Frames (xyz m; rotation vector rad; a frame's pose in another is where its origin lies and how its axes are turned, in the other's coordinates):
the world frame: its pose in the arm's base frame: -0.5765 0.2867 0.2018 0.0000 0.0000 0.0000
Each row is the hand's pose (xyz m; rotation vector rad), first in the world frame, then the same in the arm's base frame.
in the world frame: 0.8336 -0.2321 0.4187 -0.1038 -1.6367 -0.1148
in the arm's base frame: 0.2571 0.0546 0.6205 -0.1038 -1.6367 -0.1148
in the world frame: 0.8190 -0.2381 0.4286 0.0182 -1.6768 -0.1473
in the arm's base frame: 0.2425 0.0486 0.6304 0.0182 -1.6768 -0.1473
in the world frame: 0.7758 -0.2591 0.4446 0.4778 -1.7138 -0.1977
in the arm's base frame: 0.1993 0.0276 0.6464 0.4778 -1.7138 -0.1977
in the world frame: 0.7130 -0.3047 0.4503 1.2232 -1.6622 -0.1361
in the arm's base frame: 0.1365 -0.0180 0.6521 1.2232 -1.6622 -0.1361
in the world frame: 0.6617 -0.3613 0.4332 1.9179 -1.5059 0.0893
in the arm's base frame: 0.0852 -0.0746 0.6350 1.9179 -1.5059 0.0893
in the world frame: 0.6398 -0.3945 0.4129 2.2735 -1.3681 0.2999
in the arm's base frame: 0.0633 -0.1078 0.6147 2.2735 -1.3681 0.2999
